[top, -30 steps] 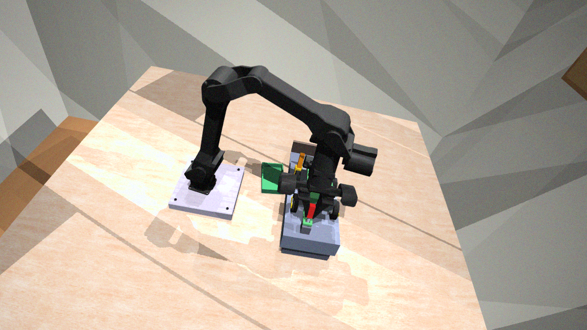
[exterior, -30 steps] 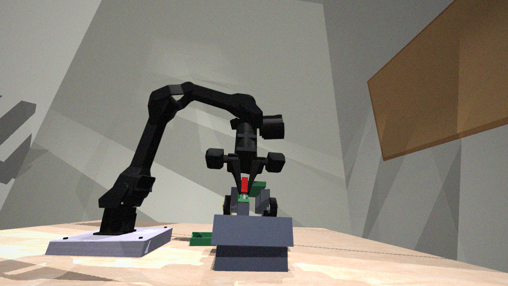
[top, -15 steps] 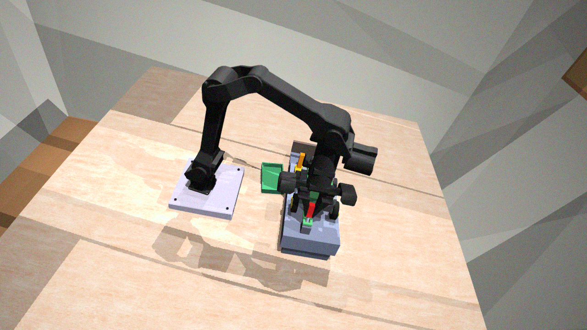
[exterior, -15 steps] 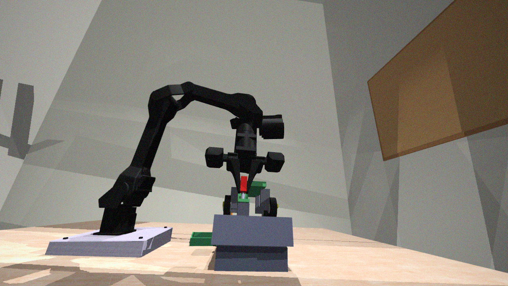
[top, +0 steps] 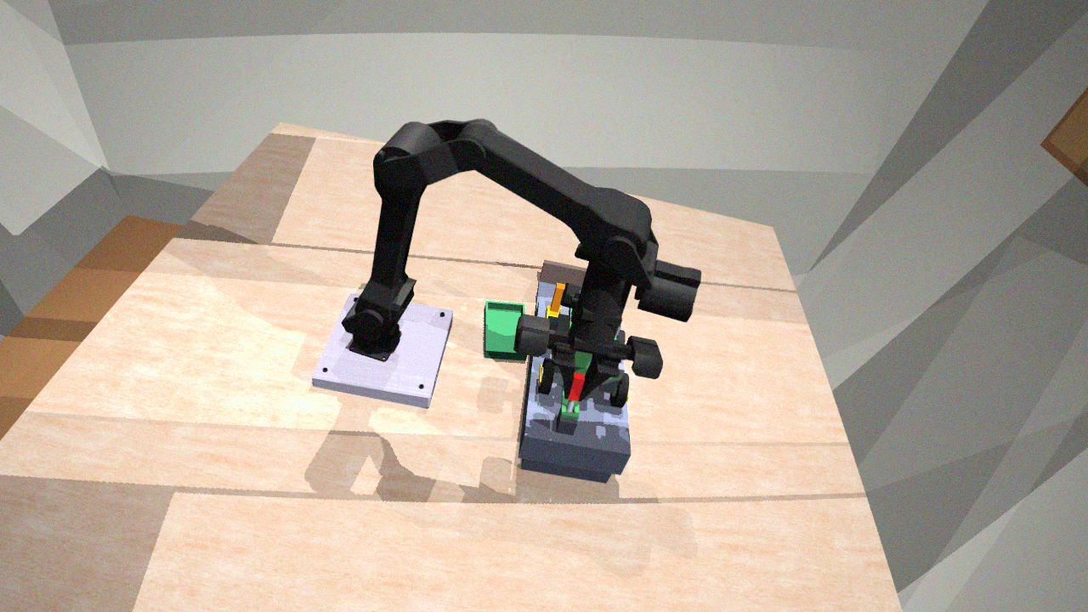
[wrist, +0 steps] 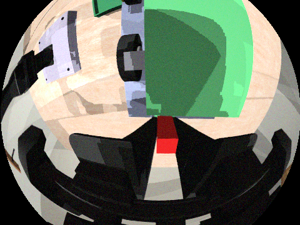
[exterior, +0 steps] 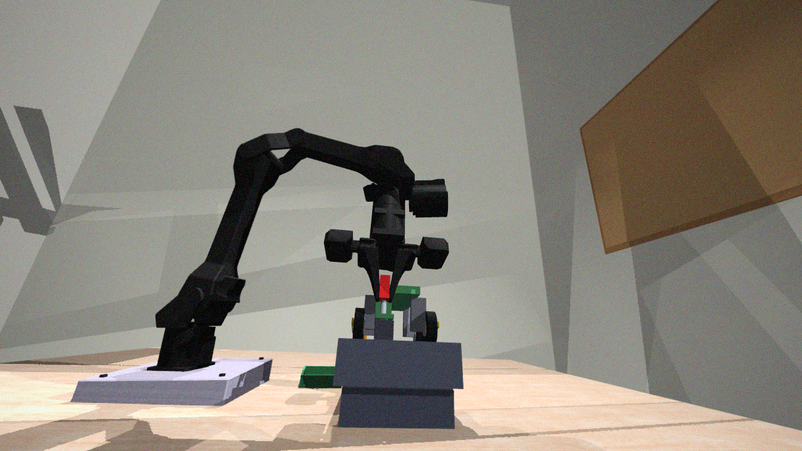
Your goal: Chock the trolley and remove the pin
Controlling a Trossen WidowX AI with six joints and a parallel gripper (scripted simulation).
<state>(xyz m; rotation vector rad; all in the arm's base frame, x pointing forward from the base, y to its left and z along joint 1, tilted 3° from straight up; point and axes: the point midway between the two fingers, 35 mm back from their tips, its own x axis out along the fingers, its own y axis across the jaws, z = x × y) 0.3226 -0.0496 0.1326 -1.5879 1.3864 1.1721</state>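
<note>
My gripper tip is now 6 cm past the yellow chock, 20 cm to the right of it and 6 cm above it. The rest, counted from my gripper tip: grey ramp: 11 cm to the left, 9 cm below; red-headed stop pin: right at my gripper tip; trolley: 11 cm to the left, 3 cm below.
</note>
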